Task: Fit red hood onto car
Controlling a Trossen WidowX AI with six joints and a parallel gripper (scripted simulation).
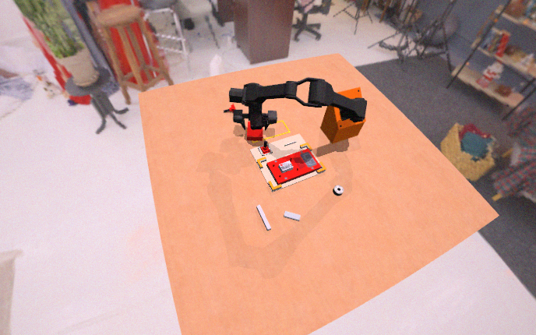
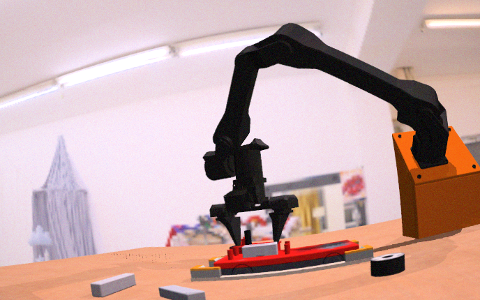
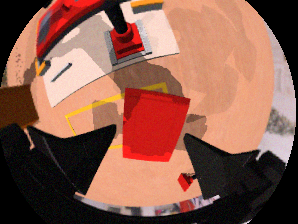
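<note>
Now: gripper tip 10 mm above the red hood. Round my gripper tip: grey engine block: 250 mm to the left, 30 mm behind; then black wheel: 420 mm to the left, 180 mm behind, 10 mm below.
</note>
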